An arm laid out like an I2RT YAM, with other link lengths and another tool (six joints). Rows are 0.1 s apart.
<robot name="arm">
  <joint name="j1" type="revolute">
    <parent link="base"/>
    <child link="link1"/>
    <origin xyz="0 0 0.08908" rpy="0 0 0"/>
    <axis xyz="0 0 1"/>
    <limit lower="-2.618" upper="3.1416"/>
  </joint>
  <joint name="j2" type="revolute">
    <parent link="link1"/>
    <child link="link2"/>
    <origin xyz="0.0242 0.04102 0.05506" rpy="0 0 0"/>
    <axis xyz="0 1 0"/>
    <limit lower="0" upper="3.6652"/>
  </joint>
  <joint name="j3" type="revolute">
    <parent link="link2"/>
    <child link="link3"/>
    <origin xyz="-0.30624 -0.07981 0" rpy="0 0 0"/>
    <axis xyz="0 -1 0"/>
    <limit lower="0" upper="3.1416"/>
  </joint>
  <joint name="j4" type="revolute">
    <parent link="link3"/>
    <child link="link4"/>
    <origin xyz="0.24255 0.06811 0.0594" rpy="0 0 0"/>
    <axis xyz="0 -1 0"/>
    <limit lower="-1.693" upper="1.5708"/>
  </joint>
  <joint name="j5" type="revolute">
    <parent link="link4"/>
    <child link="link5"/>
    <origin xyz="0.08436 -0.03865 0.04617" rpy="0 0 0"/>
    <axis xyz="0 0 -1"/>
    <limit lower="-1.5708" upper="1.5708"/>
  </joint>
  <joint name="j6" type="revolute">
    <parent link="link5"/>
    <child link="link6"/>
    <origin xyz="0.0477 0 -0.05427" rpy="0 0 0"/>
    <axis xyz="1 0 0"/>
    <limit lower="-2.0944" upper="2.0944"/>
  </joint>
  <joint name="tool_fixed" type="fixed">
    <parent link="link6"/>
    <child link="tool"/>
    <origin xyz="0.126 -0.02 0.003" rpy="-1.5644 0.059 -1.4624"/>
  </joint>
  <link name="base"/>
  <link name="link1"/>
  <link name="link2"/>
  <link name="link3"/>
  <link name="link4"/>
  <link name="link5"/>
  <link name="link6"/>
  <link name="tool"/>
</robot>
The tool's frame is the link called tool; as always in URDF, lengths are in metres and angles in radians.
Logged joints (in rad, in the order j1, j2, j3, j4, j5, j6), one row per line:
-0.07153, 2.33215, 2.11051, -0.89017, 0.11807, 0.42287
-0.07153, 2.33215, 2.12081, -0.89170, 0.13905, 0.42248
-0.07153, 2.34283, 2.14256, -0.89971, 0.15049, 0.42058
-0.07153, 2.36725, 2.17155, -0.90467, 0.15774, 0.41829
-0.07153, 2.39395, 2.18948, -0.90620, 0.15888, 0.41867
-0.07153, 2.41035, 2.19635, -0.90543, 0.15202, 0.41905
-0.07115, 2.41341, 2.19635, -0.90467, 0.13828, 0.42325
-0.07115, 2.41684, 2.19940, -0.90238, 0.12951, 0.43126
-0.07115, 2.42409, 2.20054, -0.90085, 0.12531, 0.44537
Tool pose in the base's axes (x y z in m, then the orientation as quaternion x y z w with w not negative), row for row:
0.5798, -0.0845, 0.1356, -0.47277, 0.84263, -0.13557, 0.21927
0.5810, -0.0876, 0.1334, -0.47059, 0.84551, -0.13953, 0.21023
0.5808, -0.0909, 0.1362, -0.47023, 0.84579, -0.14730, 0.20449
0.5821, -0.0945, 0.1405, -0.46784, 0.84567, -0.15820, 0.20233
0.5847, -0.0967, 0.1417, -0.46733, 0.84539, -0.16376, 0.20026
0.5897, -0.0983, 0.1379, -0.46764, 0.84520, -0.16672, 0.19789
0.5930, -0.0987, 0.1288, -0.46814, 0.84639, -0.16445, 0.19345
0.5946, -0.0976, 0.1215, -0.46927, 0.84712, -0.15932, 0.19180
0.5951, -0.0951, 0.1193, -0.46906, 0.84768, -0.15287, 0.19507
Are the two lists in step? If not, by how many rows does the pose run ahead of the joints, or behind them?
The pose runs 2 rows behind the joints: the pose in row i belongs to the joints in row i - 2.
